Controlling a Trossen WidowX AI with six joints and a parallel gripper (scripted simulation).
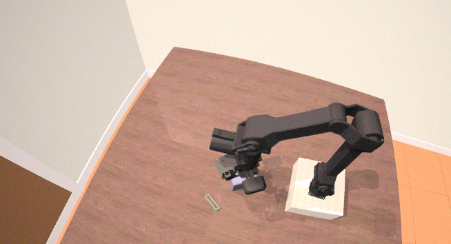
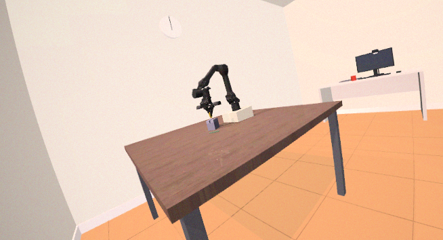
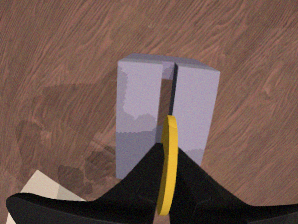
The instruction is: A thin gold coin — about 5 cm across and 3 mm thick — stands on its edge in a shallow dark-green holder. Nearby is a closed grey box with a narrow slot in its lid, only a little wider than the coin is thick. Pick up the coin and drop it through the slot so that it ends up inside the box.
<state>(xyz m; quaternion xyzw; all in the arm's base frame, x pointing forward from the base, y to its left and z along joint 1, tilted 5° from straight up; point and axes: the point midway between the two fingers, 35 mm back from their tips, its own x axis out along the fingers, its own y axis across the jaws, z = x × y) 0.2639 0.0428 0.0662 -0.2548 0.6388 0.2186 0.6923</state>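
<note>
Right now my gripper tip is 1 cm below the gold coin.
</note>
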